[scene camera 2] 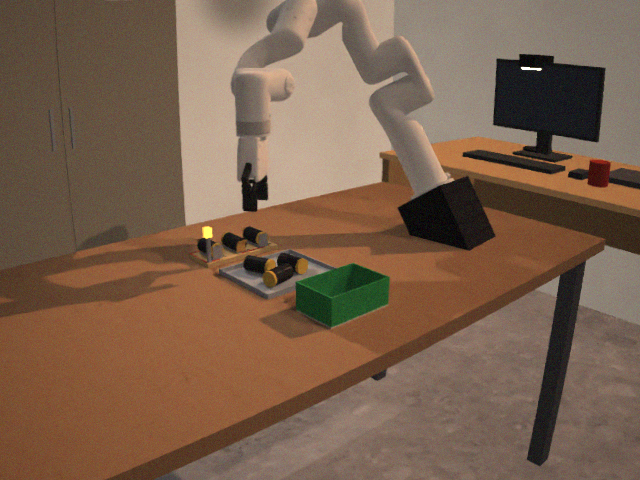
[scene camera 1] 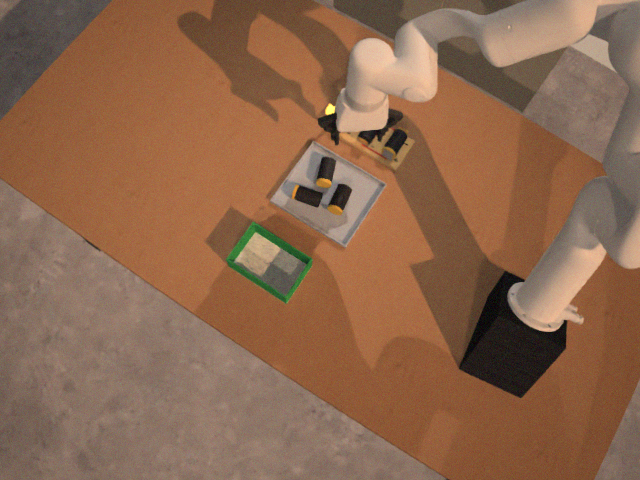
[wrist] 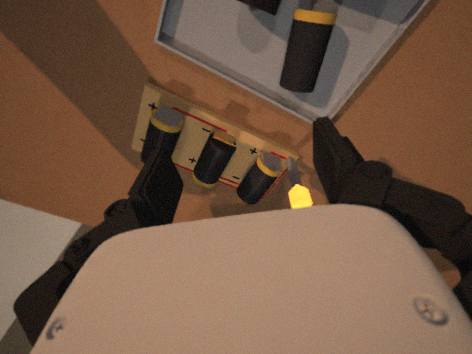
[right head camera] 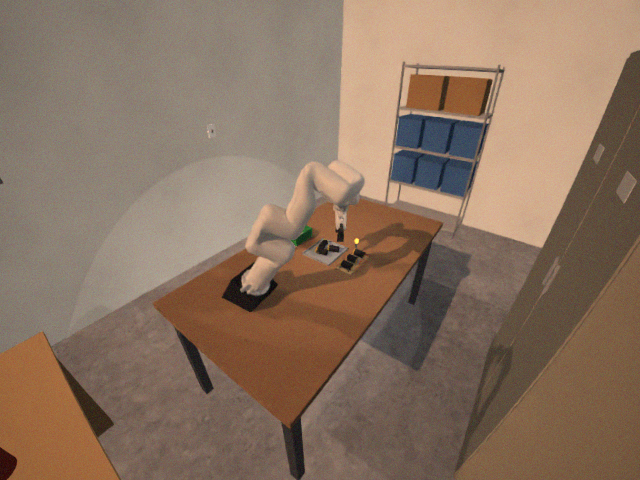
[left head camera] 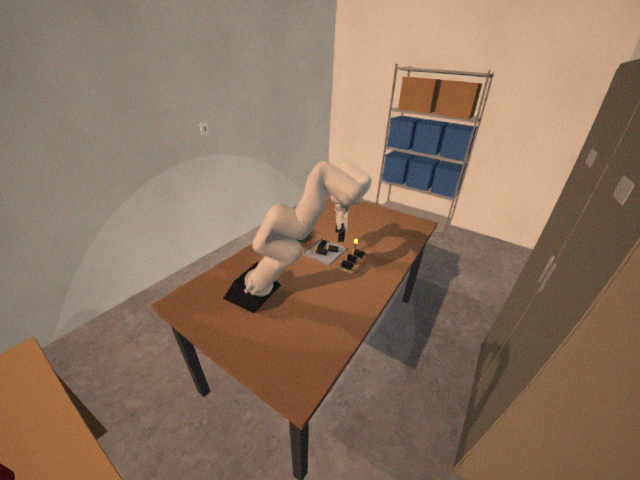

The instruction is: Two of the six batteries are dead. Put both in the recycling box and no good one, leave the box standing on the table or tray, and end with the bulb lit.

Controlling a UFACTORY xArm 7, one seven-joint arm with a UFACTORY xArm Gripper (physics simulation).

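My gripper is open and empty, above the battery holder board. Three black batteries with yellow bands, one, another and a third, lie in the board. The bulb at the board's end glows yellow. Three more batteries, one, another and a third, lie on their sides in the grey tray. The green recycling box stands upright on the table; no battery shows inside it in scene camera 1.
The tray lies between the board and the green box on the wooden table. The black arm base stands on the same table. A side desk with a monitor is behind the base.
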